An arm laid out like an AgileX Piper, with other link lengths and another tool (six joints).
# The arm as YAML. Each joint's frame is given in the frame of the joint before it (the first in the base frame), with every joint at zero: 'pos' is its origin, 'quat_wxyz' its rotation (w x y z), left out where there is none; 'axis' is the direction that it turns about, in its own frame. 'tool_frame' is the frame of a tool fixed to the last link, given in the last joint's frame.
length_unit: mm
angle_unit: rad
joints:
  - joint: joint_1
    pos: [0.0, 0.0, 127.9]
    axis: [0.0, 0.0, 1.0]
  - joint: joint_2
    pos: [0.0, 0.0, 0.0]
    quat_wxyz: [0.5, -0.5, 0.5, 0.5]
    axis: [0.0, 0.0, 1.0]
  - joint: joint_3
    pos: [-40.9, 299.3, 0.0]
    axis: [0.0, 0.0, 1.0]
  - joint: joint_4
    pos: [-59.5, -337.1, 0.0]
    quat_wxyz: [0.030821, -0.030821, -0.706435, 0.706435]
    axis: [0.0, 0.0, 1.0]
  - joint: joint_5
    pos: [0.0, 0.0, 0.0]
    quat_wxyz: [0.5, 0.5, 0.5, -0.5]
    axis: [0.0, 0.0, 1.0]
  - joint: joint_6
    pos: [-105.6, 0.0, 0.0]
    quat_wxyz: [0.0, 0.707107, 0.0, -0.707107]
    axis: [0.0, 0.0, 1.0]
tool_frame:
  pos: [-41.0, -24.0, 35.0]
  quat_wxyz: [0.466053, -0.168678, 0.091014, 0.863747]
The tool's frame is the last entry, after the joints.
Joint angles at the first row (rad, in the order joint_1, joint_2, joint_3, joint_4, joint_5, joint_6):
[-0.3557, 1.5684, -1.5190, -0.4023, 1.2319, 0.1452]
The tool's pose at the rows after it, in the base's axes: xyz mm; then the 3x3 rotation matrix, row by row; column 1 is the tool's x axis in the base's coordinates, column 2 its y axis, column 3 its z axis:
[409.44, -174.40, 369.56], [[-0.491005, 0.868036, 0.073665], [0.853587, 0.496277, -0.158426], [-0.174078, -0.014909, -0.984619]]
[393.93, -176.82, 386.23], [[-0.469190, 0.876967, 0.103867], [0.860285, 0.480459, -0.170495], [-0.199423, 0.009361, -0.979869]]
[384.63, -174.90, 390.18], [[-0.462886, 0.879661, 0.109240], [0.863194, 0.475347, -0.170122], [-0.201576, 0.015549, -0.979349]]
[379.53, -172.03, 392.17], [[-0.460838, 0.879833, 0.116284], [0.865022, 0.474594, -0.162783], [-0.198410, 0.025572, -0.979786]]
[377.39, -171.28, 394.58], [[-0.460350, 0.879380, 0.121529], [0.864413, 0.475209, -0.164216], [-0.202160, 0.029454, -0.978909]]
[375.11, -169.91, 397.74], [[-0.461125, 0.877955, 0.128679], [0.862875, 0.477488, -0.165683], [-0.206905, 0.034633, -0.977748]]
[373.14, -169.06, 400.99], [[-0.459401, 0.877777, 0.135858], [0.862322, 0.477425, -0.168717], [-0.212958, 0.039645, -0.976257]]
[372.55, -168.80, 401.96], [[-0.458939, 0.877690, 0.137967], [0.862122, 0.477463, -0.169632], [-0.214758, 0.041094, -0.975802]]
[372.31, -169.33, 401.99], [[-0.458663, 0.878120, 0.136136], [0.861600, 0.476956, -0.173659], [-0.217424, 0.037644, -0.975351]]
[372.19, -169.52, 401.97], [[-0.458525, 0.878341, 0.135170], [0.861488, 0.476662, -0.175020], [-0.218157, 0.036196, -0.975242]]
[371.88, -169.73, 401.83], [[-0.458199, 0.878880, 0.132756], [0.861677, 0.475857, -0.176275], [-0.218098, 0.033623, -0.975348]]
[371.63, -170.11, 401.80], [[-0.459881, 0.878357, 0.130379], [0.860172, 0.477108, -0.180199], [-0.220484, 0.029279, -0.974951]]
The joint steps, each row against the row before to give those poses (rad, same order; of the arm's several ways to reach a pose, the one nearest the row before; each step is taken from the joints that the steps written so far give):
[-0.0260, -0.0576, 0.0022, 0.0340, 0.0042, -0.0150]
[-0.0198, -0.0493, 0.0110, 0.0040, 0.0023, -0.0025]
[-0.0052, -0.0303, 0.0202, 0.0037, 0.0046, -0.0007]
[-0.0015, -0.0192, 0.0138, 0.0098, 0.0019, 0.0000]
[-0.0009, -0.0081, 0.0021, 0.0014, 0.0000, -0.0016]
[0.0000, -0.0093, 0.0014, 0.0023, 0.0000, -0.0027]
[0.0000, -0.0079, 0.0001, 0.0000, 0.0000, 0.0003]
[0.0000, -0.0024, -0.0001, 0.0000, 0.0000, 0.0000]
[0.0000, 0.0000, 0.0000, -0.0044, 0.0000, 0.0000]
[0.0000, 0.0000, 0.0000, -0.0017, 0.0003, 0.0000]
[0.0000, 0.0000, 0.0001, -0.0021, 0.0018, 0.0000]
[0.0000, 0.0000, -0.0001, -0.0038, 0.0000, -0.0024]

